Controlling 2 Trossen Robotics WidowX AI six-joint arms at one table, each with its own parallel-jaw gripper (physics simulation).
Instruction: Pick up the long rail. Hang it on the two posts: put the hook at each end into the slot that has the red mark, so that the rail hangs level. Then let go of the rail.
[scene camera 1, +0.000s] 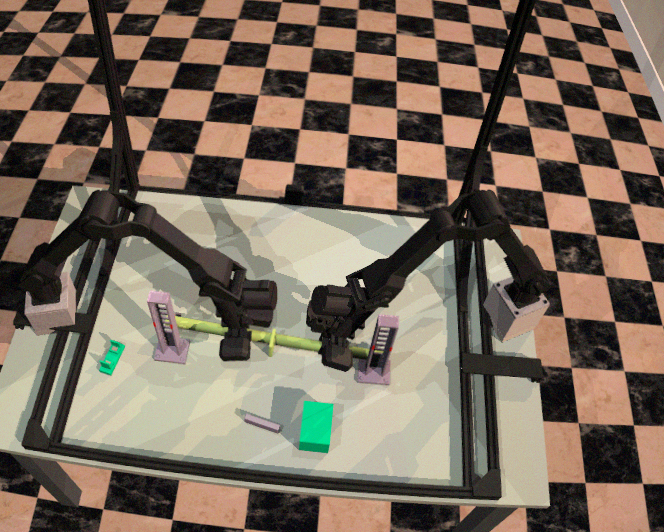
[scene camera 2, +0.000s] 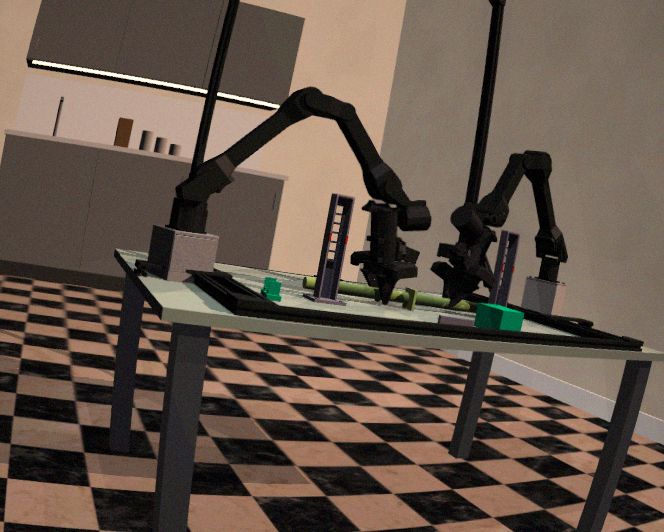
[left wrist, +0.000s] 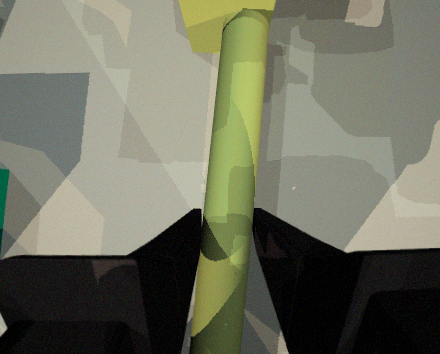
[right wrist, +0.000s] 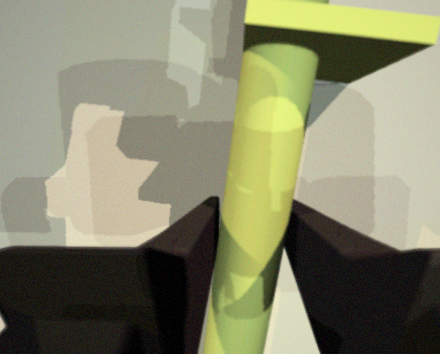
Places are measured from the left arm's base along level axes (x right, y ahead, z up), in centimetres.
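Pixels of known places: left gripper, fingertip midpoint: (scene camera 1: 320, 348) (scene camera 2: 446, 306) (left wrist: 226, 216); right gripper, fingertip midpoint: (scene camera 1: 246, 338) (scene camera 2: 381, 303) (right wrist: 248, 205); left arm's base at its link origin: (scene camera 1: 521, 293) (scene camera 2: 547, 280); right arm's base at its link origin: (scene camera 1: 46, 292) (scene camera 2: 185, 230).
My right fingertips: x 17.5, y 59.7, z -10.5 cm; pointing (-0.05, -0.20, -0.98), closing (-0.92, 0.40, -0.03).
Note:
Ahead of a thing's pixels: the offset from my right fingertips to its top centre.
The long yellow-green rail {dx -3.6, dy -5.0, dz +4.2 cm} (scene camera 1: 299, 341) (scene camera 2: 354, 287) (left wrist: 232, 150) (right wrist: 265, 175) lies low at table height, just behind the two posts, with a square tab at its middle. The left gripper (scene camera 1: 336, 355) (scene camera 2: 455, 300) (left wrist: 227, 220) is shut on the rail to the right of the tab in scene camera 1. The right gripper (scene camera 1: 235, 348) (scene camera 2: 386, 296) (right wrist: 256, 210) is shut on it to the left of the tab. A pink post (scene camera 1: 170, 353) stands upright near the rail's left end, another post (scene camera 1: 374, 375) near its right end; both carry red marks partway up. The end hooks are mostly hidden.
A green block {dx -26.1, dy -5.8, dz +4.6 cm} (scene camera 1: 317, 423) (scene camera 2: 498, 317) and a small pink bar {dx -20.8, dy +4.0, dz +1.5 cm} (scene camera 1: 262, 422) (scene camera 2: 456, 320) lie in front of the rail. A green bracket {dx +5.4, dy +30.0, dz +2.9 cm} (scene camera 1: 110, 357) (scene camera 2: 271, 289) lies left of the left-hand post. A black frame (scene camera 1: 266, 475) borders the work area.

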